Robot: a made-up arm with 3 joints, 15 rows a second.
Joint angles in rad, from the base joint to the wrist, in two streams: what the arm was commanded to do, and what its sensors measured. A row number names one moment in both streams.
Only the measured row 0 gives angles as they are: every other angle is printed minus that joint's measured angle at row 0.
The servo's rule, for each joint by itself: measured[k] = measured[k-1] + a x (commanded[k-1-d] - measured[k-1]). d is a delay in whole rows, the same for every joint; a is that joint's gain. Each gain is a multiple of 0.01, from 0.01 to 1. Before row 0 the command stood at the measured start. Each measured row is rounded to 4 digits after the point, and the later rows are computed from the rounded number. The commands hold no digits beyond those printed.
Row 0, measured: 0.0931 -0.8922 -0.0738
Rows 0 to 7, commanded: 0.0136 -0.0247 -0.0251; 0.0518 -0.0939 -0.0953; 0.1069 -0.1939 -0.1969; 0.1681 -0.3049 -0.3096; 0.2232 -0.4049 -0.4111; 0.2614 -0.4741 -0.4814; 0.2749 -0.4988 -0.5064; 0.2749 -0.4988 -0.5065
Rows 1 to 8, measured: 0.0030 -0.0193 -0.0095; 0.0137 -0.0775 -0.0421; 0.0342 -0.1683 -0.1009; 0.0637 -0.2748 -0.1802; 0.0988 -0.3763 -0.2679; 0.1346 -0.4526 -0.3490; 0.1655 -0.4886 -0.4088; 0.1896 -0.4966 -0.4459
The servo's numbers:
d 0
a 0.22 0.78 0.38

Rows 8 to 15, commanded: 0.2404 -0.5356 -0.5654; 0.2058 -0.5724 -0.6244; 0.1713 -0.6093 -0.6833; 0.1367 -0.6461 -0.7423; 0.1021 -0.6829 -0.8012; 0.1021 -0.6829 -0.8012; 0.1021 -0.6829 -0.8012; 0.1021 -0.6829 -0.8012
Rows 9 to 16, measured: 0.2008 -0.5270 -0.4913; 0.2019 -0.5624 -0.5419; 0.1952 -0.5990 -0.5956; 0.1823 -0.6357 -0.6513; 0.1647 -0.6725 -0.7083; 0.1509 -0.6806 -0.7436; 0.1402 -0.6824 -0.7655; 0.1318 -0.6828 -0.7791
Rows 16 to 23, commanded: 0.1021 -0.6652 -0.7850; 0.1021 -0.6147 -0.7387; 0.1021 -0.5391 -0.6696; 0.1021 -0.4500 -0.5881; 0.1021 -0.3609 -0.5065; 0.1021 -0.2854 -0.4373; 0.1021 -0.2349 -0.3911; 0.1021 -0.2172 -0.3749
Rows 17 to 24, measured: 0.1253 -0.6691 -0.7813; 0.1202 -0.6267 -0.7651; 0.1162 -0.5584 -0.7288; 0.1131 -0.4738 -0.6753; 0.1107 -0.3857 -0.6112; 0.1088 -0.3075 -0.5451; 0.1073 -0.2509 -0.4866; 0.1062 -0.2246 -0.4442
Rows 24 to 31, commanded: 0.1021 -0.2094 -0.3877; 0.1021 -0.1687 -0.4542; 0.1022 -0.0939 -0.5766; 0.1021 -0.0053 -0.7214; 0.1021 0.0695 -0.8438; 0.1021 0.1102 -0.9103; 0.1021 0.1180 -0.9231; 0.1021 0.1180 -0.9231
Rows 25 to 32, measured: 0.1053 -0.2127 -0.4227; 0.1046 -0.1784 -0.4347; 0.1041 -0.1125 -0.4886; 0.1037 -0.0289 -0.5771; 0.1033 0.0479 -0.6784; 0.1030 0.0965 -0.7665; 0.1028 0.1133 -0.8260; 0.1026 0.1170 -0.8629
